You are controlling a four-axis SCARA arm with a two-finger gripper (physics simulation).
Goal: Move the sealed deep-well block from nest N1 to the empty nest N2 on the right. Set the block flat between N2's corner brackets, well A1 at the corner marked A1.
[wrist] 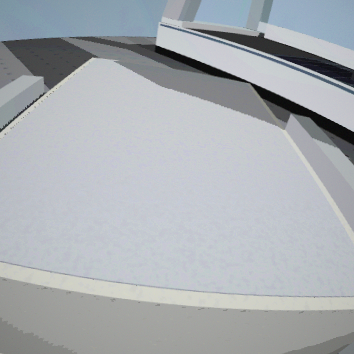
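The sealed deep-well block fills most of the wrist view. Its flat pale foil seal faces me, with a cream rim along the near edge and the right side. No well marks or A1 label show through the seal. My gripper is shut on the block. One grey finger lies against its left edge and the other against its right edge. Whether the block rests in a nest or hangs clear of it is hidden beneath it.
A long white rail-like structure with a dark inside and two upright posts crosses the upper right behind the block. The dark perforated deck shows at the upper left. A grey surface lies below the near rim.
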